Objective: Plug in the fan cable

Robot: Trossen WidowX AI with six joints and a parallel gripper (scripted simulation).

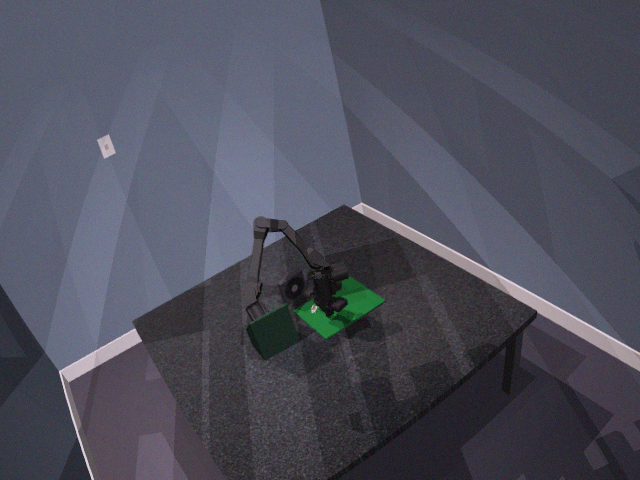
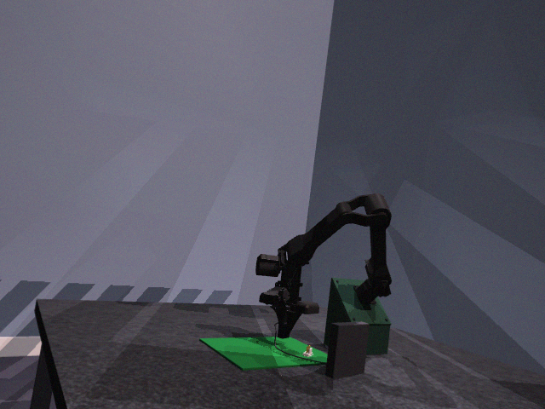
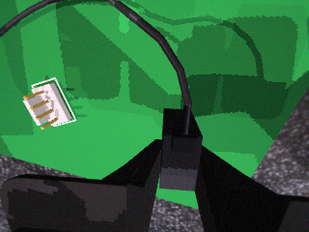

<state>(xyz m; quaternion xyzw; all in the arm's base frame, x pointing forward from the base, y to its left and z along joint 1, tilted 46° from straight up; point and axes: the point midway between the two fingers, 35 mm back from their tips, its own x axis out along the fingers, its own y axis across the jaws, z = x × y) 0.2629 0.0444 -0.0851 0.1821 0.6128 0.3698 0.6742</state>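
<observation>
Right now the four-pin fan header is 10 cm to the left of my gripper tip, 4 cm below it and 2 cm behind it. From my gripper tip the other things lie so: green board: 7 cm ahead, 5 cm to the left, 5 cm below; black fan plug: 1 cm ahead, 1 cm above; black fan: 22 cm to the left, 3 cm behind, 2 cm above.
</observation>
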